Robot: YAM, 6 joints.
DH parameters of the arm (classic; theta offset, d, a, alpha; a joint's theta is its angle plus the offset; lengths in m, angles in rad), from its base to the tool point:
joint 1: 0 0.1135 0.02 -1.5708
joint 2: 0 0 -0.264 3.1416
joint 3: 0.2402 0 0.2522 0
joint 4: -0.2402 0 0.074 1.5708
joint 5: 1.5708 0 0 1.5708
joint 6: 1.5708 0.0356 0 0
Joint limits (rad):
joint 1: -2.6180..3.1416
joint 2: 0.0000..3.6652
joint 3: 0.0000..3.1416
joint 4: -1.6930..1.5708
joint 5: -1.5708..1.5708
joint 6: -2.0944..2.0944
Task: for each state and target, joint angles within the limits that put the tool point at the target. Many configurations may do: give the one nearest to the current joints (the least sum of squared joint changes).
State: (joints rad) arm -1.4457 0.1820 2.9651 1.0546 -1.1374 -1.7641
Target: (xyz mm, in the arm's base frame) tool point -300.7 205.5 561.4
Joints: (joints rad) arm -0.5123 0.8106 2.6238 0.9514 -1.0988 -1.7641
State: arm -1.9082 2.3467 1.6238 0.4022 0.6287 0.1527
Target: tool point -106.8 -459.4 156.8
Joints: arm -1.7531 2.1513 1.3578 0.3384 0.6569 0.1527
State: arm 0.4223 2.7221 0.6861 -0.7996 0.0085 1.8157
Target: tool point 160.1 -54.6 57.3
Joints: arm -0.2930 2.0829 0.7272 -1.2054 0.1704 1.8157
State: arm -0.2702 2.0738 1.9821 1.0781 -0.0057 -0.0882
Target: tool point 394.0 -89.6 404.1
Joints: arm -0.2246 1.7962 1.3773 1.2125 -0.0113 -0.0882
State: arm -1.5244 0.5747 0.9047 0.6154 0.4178 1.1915
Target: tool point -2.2 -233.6 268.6
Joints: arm -1.5203 1.0272 0.5168 0.4774 0.4035 1.1915
